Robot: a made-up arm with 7 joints. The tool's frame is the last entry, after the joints.
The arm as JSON. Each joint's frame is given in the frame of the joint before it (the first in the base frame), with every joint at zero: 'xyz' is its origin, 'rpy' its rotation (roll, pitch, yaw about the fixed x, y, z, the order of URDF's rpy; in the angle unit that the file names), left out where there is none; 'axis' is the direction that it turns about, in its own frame. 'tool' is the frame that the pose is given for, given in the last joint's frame.
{
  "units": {
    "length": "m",
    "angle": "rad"
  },
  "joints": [
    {
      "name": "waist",
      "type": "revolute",
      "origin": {
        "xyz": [
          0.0,
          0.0,
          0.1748
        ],
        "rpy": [
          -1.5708,
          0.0,
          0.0
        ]
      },
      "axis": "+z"
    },
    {
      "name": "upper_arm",
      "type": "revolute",
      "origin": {
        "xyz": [
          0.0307,
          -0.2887,
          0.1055
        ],
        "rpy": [
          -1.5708,
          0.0,
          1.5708
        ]
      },
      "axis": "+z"
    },
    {
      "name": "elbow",
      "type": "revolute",
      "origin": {
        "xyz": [
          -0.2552,
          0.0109,
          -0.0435
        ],
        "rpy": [
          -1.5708,
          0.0,
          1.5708
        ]
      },
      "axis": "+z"
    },
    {
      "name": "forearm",
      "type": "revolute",
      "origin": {
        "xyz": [
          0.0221,
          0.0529,
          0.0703
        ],
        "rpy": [
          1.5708,
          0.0,
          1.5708
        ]
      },
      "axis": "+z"
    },
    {
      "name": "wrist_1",
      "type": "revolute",
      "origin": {
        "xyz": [
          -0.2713,
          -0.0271,
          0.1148
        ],
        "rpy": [
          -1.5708,
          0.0,
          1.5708
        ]
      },
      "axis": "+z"
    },
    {
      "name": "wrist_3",
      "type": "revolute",
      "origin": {
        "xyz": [
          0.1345,
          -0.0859,
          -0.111
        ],
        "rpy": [
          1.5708,
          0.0,
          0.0
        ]
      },
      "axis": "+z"
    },
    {
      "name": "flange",
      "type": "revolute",
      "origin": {
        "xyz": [
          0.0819,
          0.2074,
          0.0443
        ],
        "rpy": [
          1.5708,
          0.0,
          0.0
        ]
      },
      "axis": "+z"
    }
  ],
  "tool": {
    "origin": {
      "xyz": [
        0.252,
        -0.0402,
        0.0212
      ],
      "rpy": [
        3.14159,
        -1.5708,
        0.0
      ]
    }
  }
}
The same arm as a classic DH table. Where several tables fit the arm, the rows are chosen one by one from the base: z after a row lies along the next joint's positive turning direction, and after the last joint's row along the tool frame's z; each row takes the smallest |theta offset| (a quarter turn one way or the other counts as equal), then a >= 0, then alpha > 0; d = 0 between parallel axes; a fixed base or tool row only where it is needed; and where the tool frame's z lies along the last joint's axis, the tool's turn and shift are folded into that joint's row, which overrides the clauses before.
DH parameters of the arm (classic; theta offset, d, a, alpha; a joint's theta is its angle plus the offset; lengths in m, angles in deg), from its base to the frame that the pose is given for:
base (fixed): 0 0.1748 0 -90
waist: -90 0.1055 0.2887 90
upper_arm: -90 -0.0742 0.0109 -90
elbow: 90 0.3255 0.0529 90
forearm: -90 0.1369 0.0271 90
wrist_1: 0 0.1603 -0.1345 -90
wrist_3: 0 0.1302 -0.0819 -90
flange: 90 -0.1862 0.0402 -90
tool (fixed): -90 0.252 0 0

